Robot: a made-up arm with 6 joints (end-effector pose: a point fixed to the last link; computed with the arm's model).
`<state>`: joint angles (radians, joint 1 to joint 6).
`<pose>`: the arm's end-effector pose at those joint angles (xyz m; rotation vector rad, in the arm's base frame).
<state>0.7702 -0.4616 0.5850 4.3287 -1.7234 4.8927</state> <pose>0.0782 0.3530 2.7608 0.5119 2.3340 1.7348</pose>
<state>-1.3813 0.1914 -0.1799 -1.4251 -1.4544 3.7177</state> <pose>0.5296 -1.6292 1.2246 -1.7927 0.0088 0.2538</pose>
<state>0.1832 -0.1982 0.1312 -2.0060 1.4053 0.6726</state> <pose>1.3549 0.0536 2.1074 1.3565 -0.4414 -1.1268</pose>
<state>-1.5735 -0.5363 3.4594 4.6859 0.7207 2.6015</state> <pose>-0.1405 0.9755 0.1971 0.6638 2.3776 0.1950</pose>
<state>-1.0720 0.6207 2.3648 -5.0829 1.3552 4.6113</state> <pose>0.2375 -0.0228 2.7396 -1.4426 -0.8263 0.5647</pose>
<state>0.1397 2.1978 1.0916 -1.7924 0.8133 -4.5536</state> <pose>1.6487 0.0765 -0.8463 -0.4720 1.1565 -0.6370</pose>
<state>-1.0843 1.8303 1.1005 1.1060 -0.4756 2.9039</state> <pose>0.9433 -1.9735 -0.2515 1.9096 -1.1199 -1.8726</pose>
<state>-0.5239 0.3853 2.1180 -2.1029 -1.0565 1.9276</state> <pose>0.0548 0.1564 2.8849 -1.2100 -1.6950 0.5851</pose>
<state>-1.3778 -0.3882 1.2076 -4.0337 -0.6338 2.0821</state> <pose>-0.1706 0.3516 3.0126 0.0719 -1.9452 0.8613</pose>
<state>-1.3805 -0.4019 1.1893 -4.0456 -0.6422 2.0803</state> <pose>-0.1721 0.3537 3.0091 0.0798 -1.9517 0.8699</pose>
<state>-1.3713 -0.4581 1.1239 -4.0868 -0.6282 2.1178</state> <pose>-0.1802 0.3694 2.9967 0.1224 -1.9649 0.8480</pose>
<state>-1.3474 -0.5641 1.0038 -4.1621 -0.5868 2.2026</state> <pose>-0.1957 0.3989 2.9679 0.2043 -1.9771 0.7896</pose>
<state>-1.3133 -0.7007 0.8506 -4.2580 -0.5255 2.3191</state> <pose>-0.2150 0.4322 2.9198 0.3057 -1.9712 0.7087</pose>
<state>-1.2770 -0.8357 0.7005 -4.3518 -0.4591 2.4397</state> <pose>-0.2328 0.4588 2.8606 0.3964 -1.9419 0.6300</pose>
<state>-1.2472 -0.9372 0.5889 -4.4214 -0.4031 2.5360</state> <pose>-0.2453 0.4750 2.8095 0.4552 -1.9033 0.5726</pose>
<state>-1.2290 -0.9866 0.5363 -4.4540 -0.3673 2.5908</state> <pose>-0.2518 0.4830 2.7830 0.4781 -1.8738 0.5412</pose>
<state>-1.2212 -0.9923 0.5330 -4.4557 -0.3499 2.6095</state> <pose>-0.2541 0.4868 2.7804 0.4761 -1.8588 0.5282</pose>
